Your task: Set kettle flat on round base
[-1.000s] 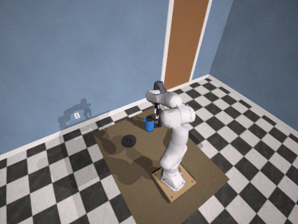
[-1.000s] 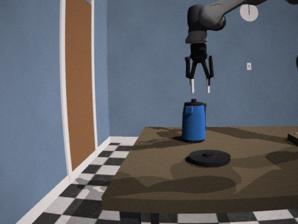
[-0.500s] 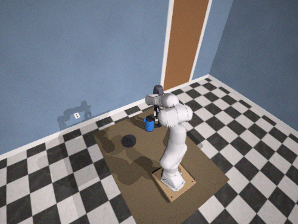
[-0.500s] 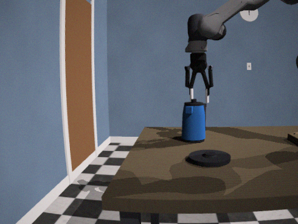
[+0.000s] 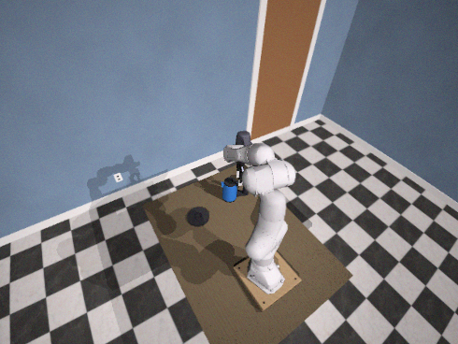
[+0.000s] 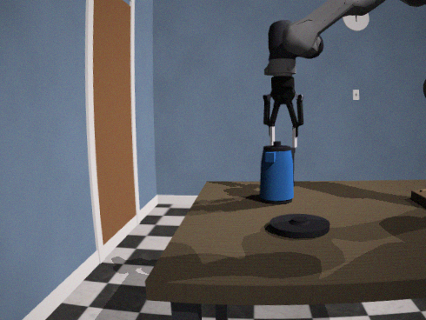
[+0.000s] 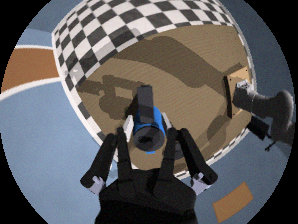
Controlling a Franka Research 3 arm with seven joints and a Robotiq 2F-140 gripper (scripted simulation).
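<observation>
My gripper is now 1 cm short of the blue kettle, 2 cm to the right of it and 10 cm above it. From my hand the other things lie so: round black base: 1 cm ahead, 34 cm to the left, 18 cm below.
</observation>
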